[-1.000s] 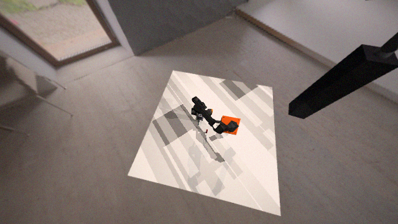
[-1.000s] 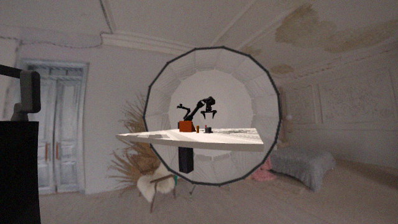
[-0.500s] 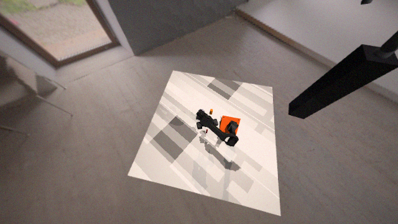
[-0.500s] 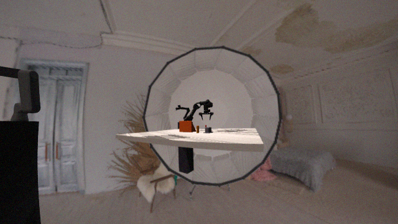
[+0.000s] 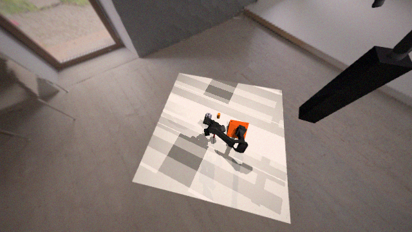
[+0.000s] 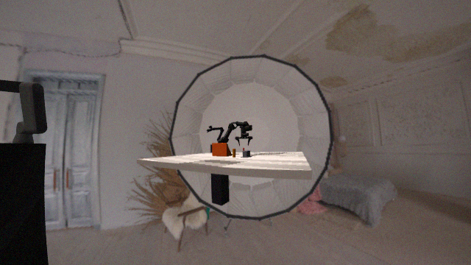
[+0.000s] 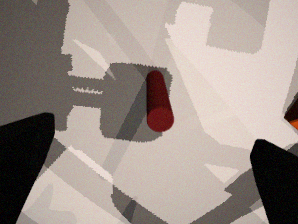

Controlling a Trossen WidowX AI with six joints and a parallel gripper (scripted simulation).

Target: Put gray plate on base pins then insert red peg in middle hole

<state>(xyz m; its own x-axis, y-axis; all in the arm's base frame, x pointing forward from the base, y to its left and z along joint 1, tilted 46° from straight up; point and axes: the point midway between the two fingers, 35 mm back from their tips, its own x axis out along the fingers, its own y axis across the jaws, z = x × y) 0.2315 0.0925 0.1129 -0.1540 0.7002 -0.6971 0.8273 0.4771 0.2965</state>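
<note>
Now: the red peg 6 cm below my gripper tip. Also, from my gripper tip: gray plate (17 cm to the right, 12 cm ahead, 6 cm below); then orange post (23 cm to the right, 6 cm below, 2 cm ahead).
</note>
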